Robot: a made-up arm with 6 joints. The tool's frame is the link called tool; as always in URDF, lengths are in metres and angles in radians.
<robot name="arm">
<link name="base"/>
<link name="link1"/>
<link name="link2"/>
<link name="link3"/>
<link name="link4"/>
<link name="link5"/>
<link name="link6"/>
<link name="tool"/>
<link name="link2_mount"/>
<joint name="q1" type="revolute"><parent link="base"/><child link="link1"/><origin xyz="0 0 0.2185" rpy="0 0 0"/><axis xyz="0 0 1"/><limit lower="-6.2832" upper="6.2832"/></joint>
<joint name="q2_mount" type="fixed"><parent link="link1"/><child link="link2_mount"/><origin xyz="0 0 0" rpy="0 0 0"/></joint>
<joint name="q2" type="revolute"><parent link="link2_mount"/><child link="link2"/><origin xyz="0 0 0" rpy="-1.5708 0 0"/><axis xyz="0 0 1"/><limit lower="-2.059" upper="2.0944"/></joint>
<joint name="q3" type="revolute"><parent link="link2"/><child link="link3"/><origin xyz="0.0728 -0.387 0" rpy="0 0 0"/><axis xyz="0 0 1"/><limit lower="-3.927" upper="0.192"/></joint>
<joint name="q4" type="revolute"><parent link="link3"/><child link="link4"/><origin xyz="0.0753 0.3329 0" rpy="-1.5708 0 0"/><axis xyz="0 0 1"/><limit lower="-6.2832" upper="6.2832"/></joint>
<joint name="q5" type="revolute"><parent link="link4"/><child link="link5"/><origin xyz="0 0 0" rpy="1.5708 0 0"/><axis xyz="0 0 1"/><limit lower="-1.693" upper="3.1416"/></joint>
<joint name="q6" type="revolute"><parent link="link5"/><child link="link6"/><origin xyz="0.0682 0.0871 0" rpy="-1.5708 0 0"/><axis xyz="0 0 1"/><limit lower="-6.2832" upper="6.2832"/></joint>
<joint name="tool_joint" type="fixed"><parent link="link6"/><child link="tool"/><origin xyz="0 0 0" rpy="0 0 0"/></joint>
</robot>
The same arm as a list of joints. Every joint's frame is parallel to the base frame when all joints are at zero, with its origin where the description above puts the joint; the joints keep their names.
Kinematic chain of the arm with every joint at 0, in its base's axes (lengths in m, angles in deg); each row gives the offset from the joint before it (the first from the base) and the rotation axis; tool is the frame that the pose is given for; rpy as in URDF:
q1: xyz 0.0000 0.0000 0.2185 axis +z
q2: xyz 0.0000 0.0000 0.0000 axis +y
q3: xyz 0.0728 0.0000 0.3870 axis +y
q4: xyz 0.0753 0.0000 -0.3329 axis -z
q5: xyz 0.0000 0.0000 0.0000 axis +y
q6: xyz 0.0682 0.0000 -0.0871 axis -z
tool: xyz 0.0000 0.0000 0.0000 rpy 180.00 0.00 0.00
Joint limits (deg, base to tool): -360.00..360.00 -117.97..120.00 -225.00..11.00 -360.00..360.00 -97.00..180.00 -360.00..360.00

